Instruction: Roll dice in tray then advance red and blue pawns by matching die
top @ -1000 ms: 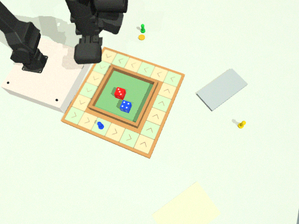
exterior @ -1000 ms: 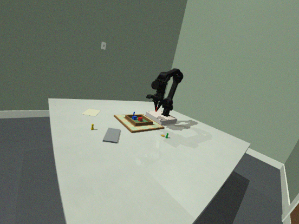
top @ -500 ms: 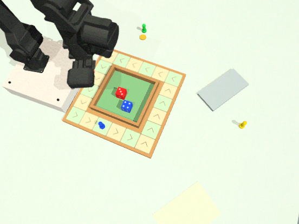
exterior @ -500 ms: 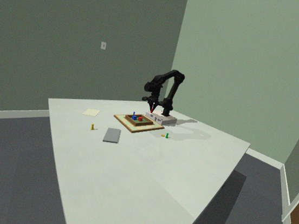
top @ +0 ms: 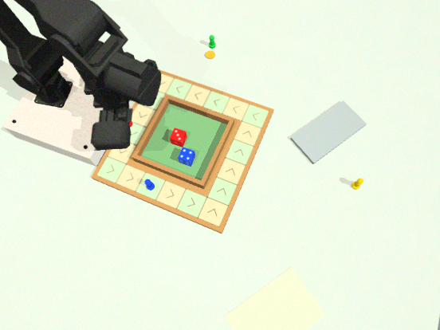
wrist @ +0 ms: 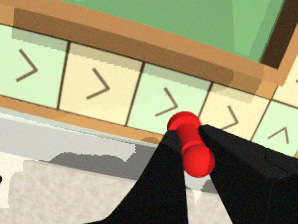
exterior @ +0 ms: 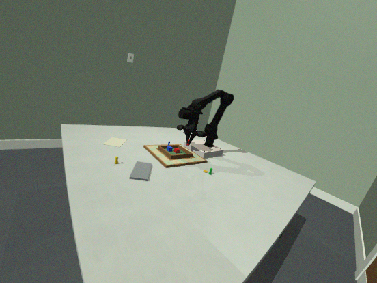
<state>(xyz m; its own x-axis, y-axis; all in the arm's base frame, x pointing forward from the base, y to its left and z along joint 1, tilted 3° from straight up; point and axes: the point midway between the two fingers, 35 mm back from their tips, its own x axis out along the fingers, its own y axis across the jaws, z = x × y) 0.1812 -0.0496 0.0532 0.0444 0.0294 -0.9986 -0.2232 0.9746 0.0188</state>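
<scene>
The red pawn is 1 cm above my gripper tip. Round my gripper tip: blue pawn: 7 cm ahead, 11 cm to the right, 3 cm below; then orange piece: 12 cm ahead, 23 cm to the left, 6 cm below; then green tray: 11 cm ahead, 6 cm below.
</scene>
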